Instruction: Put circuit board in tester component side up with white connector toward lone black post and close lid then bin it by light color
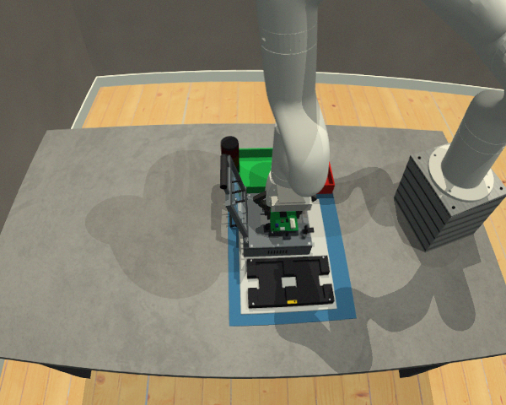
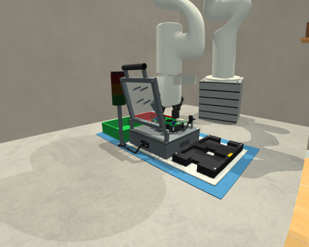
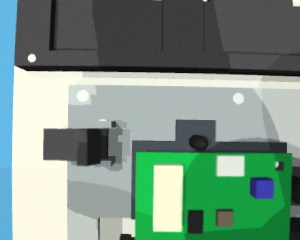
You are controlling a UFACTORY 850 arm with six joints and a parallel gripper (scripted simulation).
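My gripper is now right at the green circuit board. Also, from my hand: tester bed 10 mm ahead, 10 mm to the left, 20 mm below; then tester lid 130 mm ahead, 90 mm above; then black latch block 60 mm behind, 60 mm to the left.
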